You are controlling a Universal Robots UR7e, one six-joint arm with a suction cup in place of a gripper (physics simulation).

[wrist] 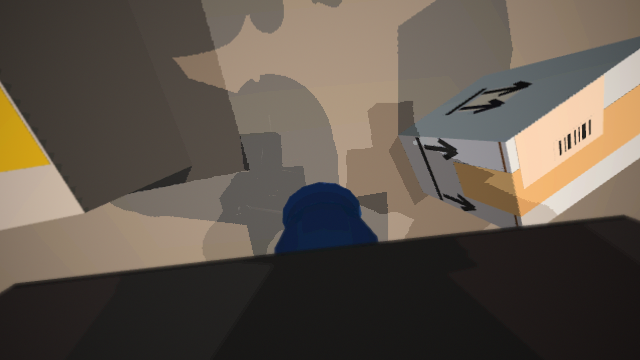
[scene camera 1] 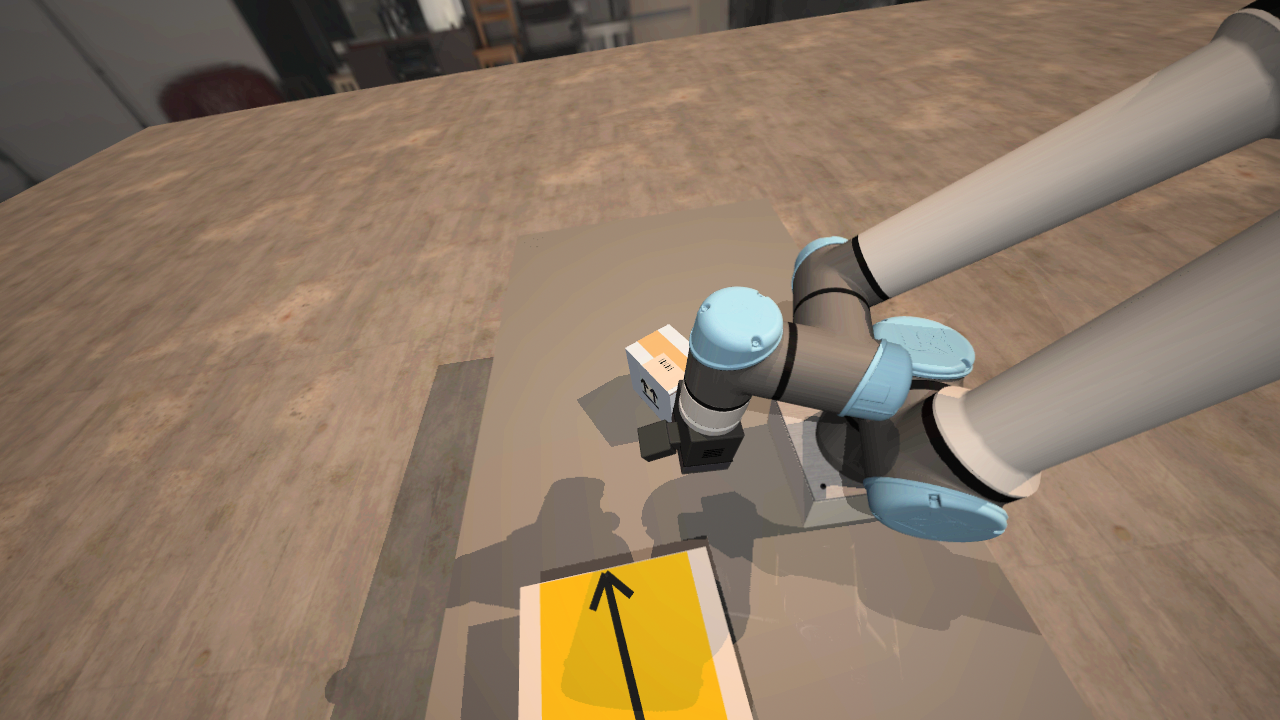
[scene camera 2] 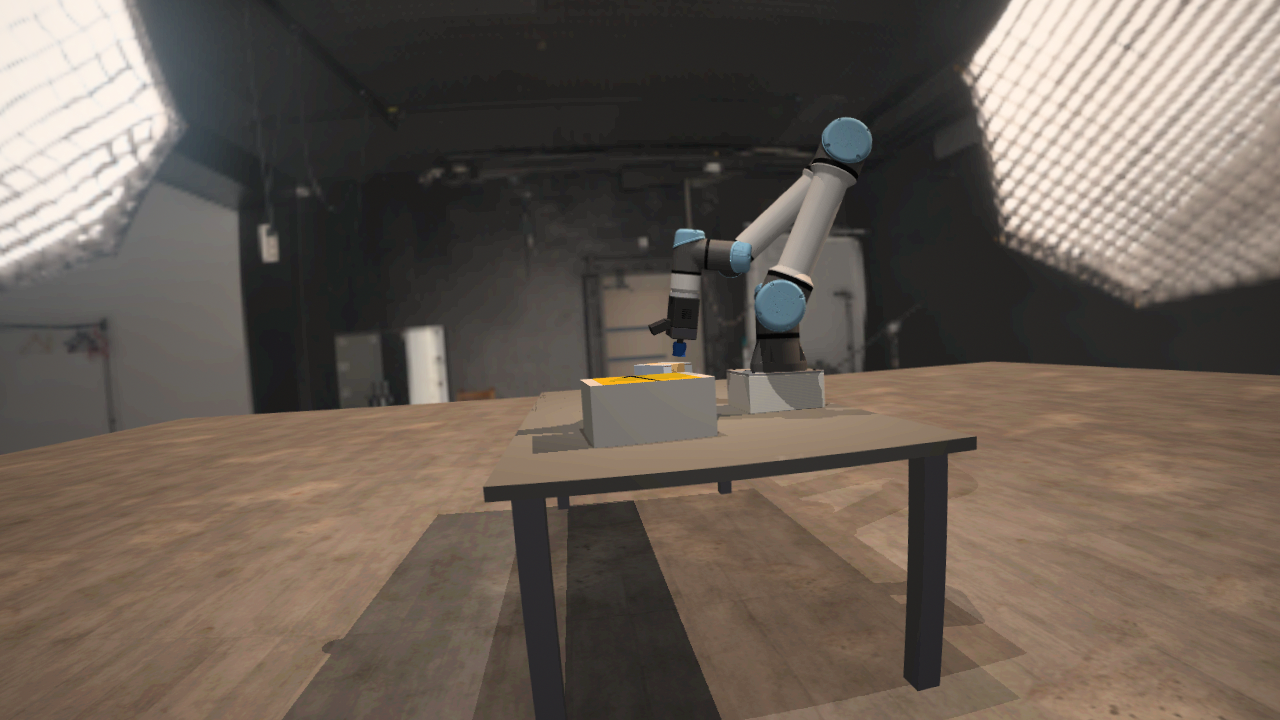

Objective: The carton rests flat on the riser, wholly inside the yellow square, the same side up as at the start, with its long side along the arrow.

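A white and grey carton (scene camera 1: 648, 380) (scene camera 2: 651, 368) (wrist: 555, 95) with orange tape and a barcode label on top stands on the table, with black arrows on its sides pointing up. My gripper (scene camera 2: 679, 348) (wrist: 322, 212), a blue suction cup, is open: its suction is off and it holds nothing. It hangs above the table between the carton and the riser, apart from both. In scene camera 1 the cup is hidden. The riser (scene camera 1: 529, 644) (scene camera 2: 653, 416) (wrist: 40, 195) bears the yellow square (scene camera 1: 666, 626) (scene camera 2: 671, 377) (wrist: 12, 140) with a black arrow (scene camera 1: 622, 644). No carton is on it.
The table (scene camera 1: 563, 295) (scene camera 2: 760, 452) carries everything. The arm's base stands on a pale block (scene camera 1: 841, 512) (scene camera 2: 747, 394) to the right of the carton and riser in both scene views. The forearm and upper arm reach up to the right in scene camera 1. Arm shadows cross the table.
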